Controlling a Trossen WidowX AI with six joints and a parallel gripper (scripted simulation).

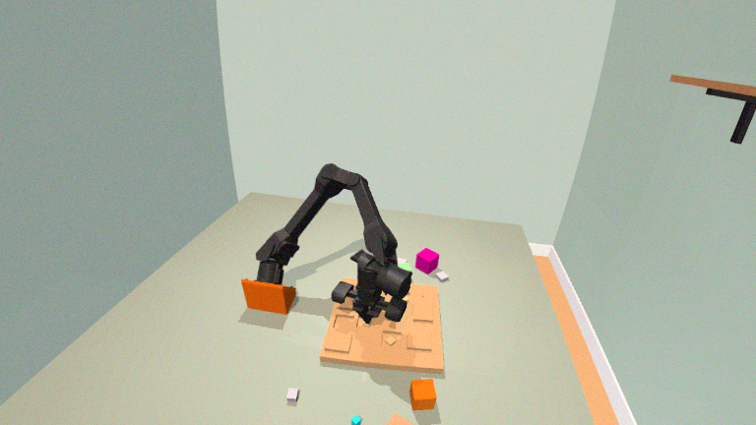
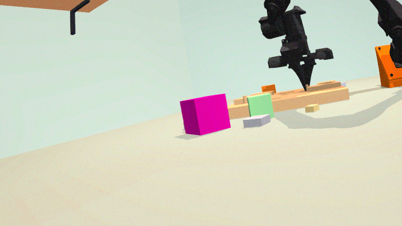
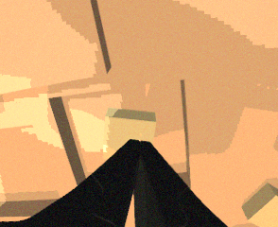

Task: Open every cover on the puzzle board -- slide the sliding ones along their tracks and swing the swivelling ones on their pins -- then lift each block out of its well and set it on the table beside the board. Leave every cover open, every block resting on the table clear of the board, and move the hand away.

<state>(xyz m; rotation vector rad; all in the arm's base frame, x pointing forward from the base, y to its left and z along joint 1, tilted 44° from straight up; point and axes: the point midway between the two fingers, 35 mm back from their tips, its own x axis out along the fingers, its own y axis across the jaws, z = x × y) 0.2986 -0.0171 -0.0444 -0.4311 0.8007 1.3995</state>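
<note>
Right now my gripper tip is 40 mm short of the tan puzzle board and 10 mm to the right of it. Round my gripper tip: cyan block 20 mm ahead, 270 mm to the right, 10 mm below; then orange cube 150 mm ahead, 190 mm to the right; then green block 80 mm ahead, 230 mm to the left.
</note>
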